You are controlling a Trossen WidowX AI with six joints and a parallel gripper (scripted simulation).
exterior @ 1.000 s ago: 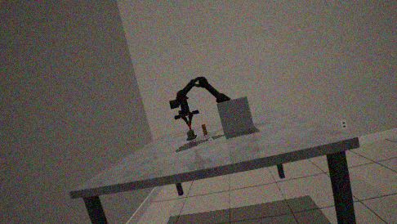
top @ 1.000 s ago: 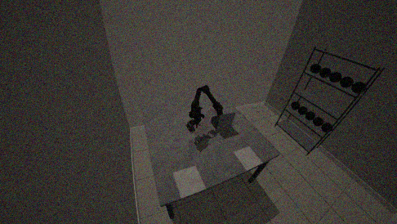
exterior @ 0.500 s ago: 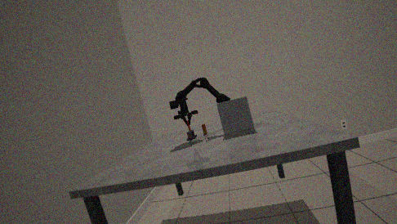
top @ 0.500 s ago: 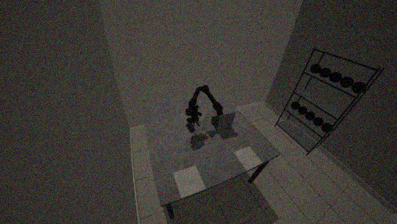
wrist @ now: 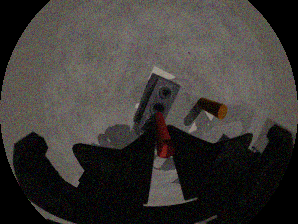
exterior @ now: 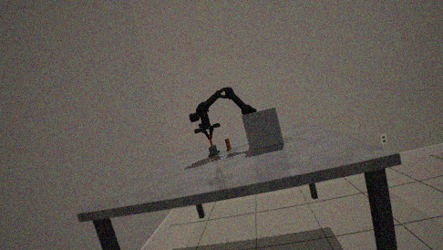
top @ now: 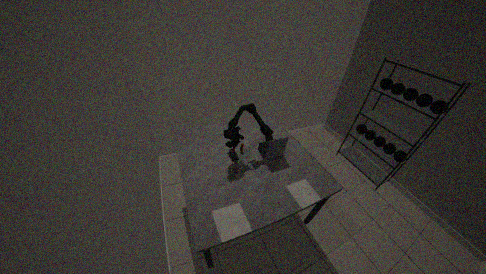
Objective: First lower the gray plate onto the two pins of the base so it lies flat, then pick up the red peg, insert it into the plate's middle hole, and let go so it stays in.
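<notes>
Now: gripper tip 70 mm above the gray plate and 10 mm to the left of it. The rest, counted from my gripper tip: red peg (right at my gripper tip); small orange piece (120 mm behind, 70 mm below, 50 mm to the right).
</notes>
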